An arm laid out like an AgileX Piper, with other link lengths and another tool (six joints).
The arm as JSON. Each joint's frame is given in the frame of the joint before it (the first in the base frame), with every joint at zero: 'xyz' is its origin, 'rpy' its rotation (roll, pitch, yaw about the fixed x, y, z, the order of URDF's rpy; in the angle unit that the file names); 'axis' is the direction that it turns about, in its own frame. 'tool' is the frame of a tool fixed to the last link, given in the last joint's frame.
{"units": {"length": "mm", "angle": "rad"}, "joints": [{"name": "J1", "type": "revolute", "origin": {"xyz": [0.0, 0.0, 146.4], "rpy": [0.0, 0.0, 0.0]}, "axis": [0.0, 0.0, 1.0]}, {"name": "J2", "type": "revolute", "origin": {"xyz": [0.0, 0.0, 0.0], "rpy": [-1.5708, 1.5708, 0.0]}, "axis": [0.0, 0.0, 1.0]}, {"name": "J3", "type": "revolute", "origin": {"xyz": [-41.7, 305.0, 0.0], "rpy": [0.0, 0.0, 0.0]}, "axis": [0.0, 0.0, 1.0]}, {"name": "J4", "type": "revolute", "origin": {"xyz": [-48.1, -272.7, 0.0], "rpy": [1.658, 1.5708, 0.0]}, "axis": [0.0, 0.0, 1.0]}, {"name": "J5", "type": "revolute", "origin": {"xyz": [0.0, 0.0, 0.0], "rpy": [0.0, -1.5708, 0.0]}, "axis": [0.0, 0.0, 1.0]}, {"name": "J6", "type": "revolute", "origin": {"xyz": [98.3, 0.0, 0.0], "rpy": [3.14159, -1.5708, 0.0]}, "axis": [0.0, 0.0, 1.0]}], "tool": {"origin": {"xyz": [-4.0, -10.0, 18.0], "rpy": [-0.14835, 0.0, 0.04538]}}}
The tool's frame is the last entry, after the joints.
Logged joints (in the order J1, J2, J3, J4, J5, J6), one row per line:
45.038 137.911 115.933 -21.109 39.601 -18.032
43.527 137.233 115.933 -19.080 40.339 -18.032
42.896 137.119 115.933 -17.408 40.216 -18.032
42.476 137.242 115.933 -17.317 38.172 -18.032
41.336 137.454 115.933 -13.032 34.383 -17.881
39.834 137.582 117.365 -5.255 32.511 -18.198
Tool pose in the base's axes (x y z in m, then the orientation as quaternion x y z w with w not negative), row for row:
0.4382 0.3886 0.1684 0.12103 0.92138 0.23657 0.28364
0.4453 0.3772 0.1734 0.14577 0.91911 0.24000 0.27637
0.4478 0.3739 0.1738 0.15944 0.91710 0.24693 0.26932
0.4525 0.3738 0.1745 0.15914 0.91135 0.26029 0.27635
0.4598 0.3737 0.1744 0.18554 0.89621 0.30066 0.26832
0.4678 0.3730 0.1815 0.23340 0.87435 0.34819 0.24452
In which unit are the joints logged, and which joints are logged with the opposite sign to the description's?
The joints are logged in degrees. Opposite sign: J3.
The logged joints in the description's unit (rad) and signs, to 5 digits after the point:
0.78606 2.40700 -2.02341 -0.36842 0.69117 -0.31472
0.75969 2.39517 -2.02341 -0.33301 0.70405 -0.31472
0.74868 2.39318 -2.02341 -0.30383 0.70190 -0.31472
0.74135 2.39532 -2.02341 -0.30224 0.66623 -0.31472
0.72145 2.39902 -2.02341 -0.22745 0.60010 -0.31208
0.69523 2.40126 -2.04841 -0.09172 0.56742 -0.31762

